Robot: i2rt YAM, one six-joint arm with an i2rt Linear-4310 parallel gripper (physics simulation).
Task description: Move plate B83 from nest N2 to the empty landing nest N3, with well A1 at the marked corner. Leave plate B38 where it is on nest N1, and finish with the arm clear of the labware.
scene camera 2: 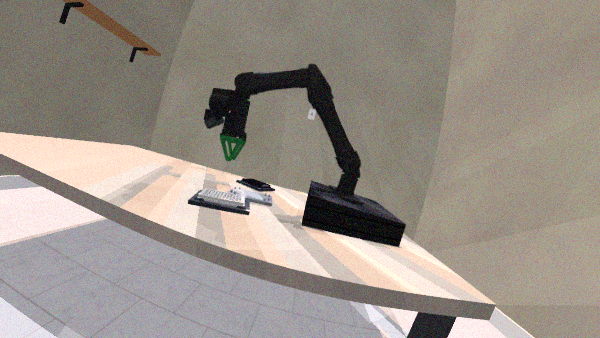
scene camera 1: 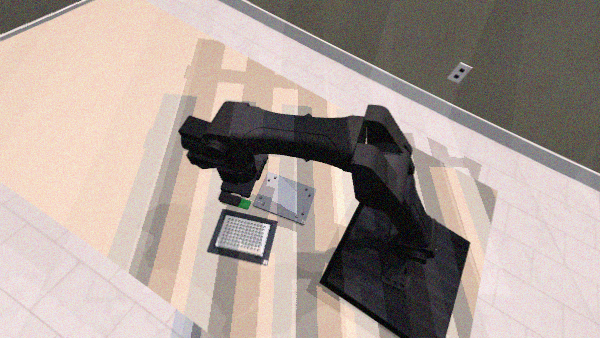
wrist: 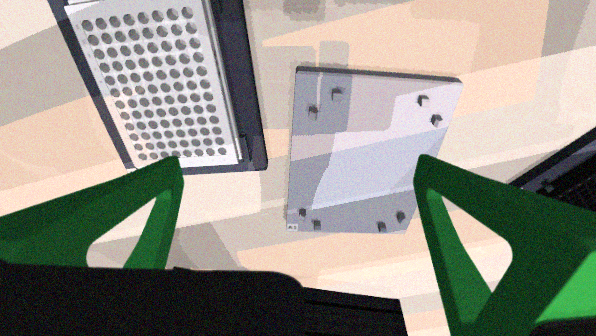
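Note:
A white well plate point(scene camera 1: 242, 234) point(scene camera 2: 222, 196) point(wrist: 160, 85) sits on a dark nest point(scene camera 1: 212, 248) point(scene camera 2: 220, 207) point(wrist: 247, 100). A black well plate point(scene camera 2: 257, 183) point(wrist: 584, 192) on another dark nest is cut off at the right of the wrist view; the arm hides it in scene camera 1. I cannot read which plate is B83. The pale grey empty nest point(scene camera 1: 287, 195) point(scene camera 2: 260, 198) point(wrist: 370, 155) lies between them, its A1 label at the lower left corner in the wrist view. My gripper point(scene camera 1: 243, 203) point(scene camera 2: 230, 158) point(wrist: 298, 168) is open and empty, high above the labware, its left fingertip appearing over the white plate's nest edge.
The black arm base point(scene camera 1: 395, 280) point(scene camera 2: 352, 220) stands on the wooden table point(scene camera 1: 90, 100) point(scene camera 2: 150, 200), right of the nests in both scene views. The arm spans from it above the black plate's area. A wall shelf point(scene camera 2: 115, 27) is at the upper left of scene camera 2.

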